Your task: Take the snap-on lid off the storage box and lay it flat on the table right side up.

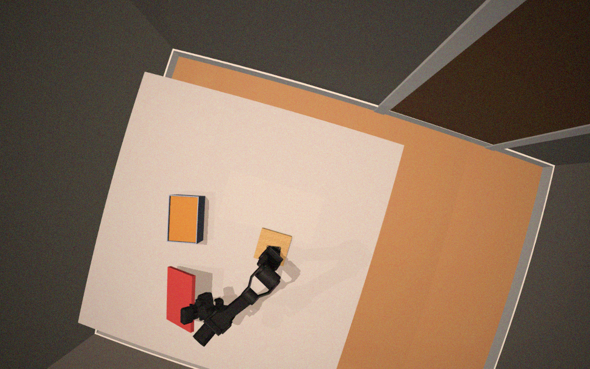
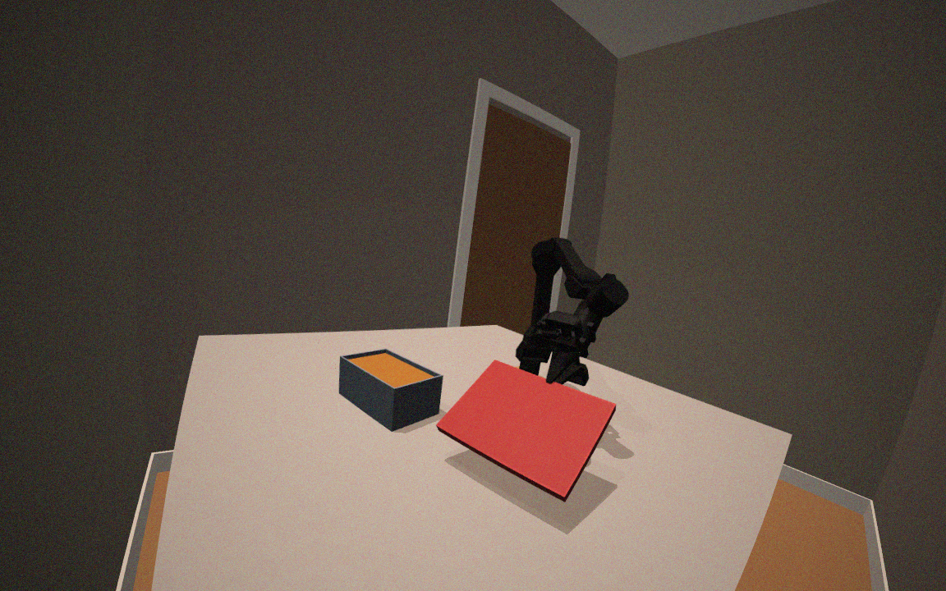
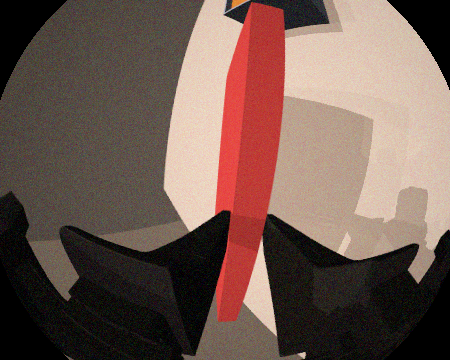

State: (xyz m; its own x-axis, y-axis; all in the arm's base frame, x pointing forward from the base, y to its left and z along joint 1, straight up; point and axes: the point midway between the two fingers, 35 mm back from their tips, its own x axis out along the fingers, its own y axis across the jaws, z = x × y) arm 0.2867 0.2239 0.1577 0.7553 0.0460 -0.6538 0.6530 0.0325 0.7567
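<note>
Right now the red lid is 7 cm ahead of my gripper tip and 4 cm below it. The rest, counted from my gripper tip: dark blue storage box (9 cm ahead, 34 cm to the right, 11 cm below).
</note>
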